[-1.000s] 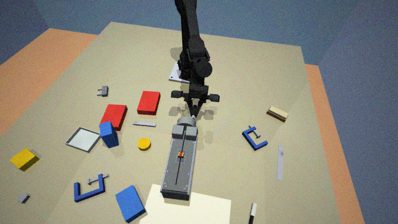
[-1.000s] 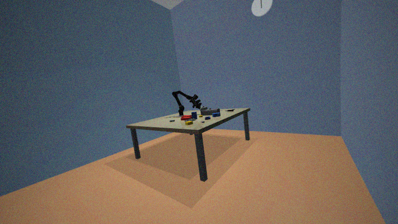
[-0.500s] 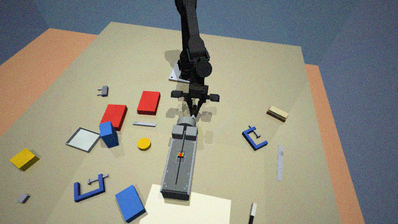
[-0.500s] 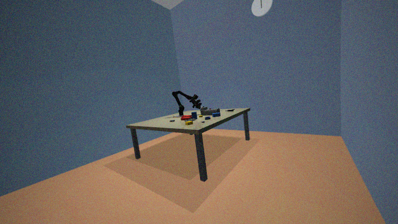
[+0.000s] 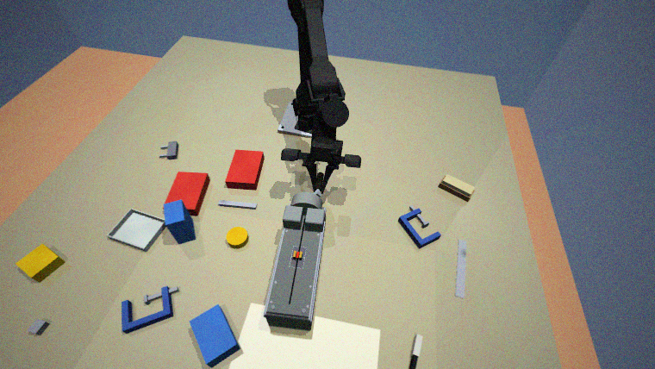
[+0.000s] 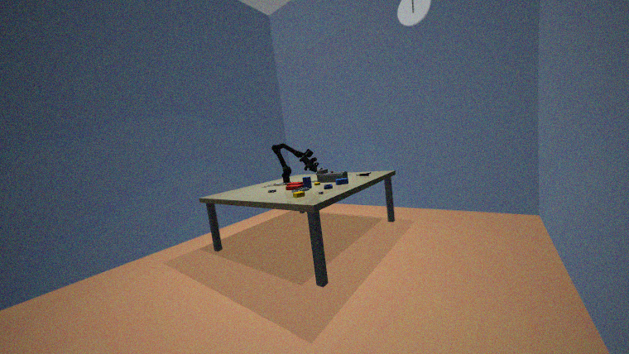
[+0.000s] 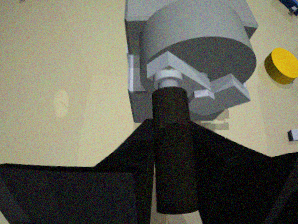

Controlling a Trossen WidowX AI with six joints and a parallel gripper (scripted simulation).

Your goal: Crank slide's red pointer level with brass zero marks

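Right now my gripper tip is 20 mm below the dark crank handle and 20 mm past it. Round my gripper tip: tan block: 340 mm to the left, 200 mm behind, 70 mm below; then red pointer: 170 mm ahead, 10 mm to the left; then grey strip: 370 mm to the left, 90 mm below, 30 mm ahead.
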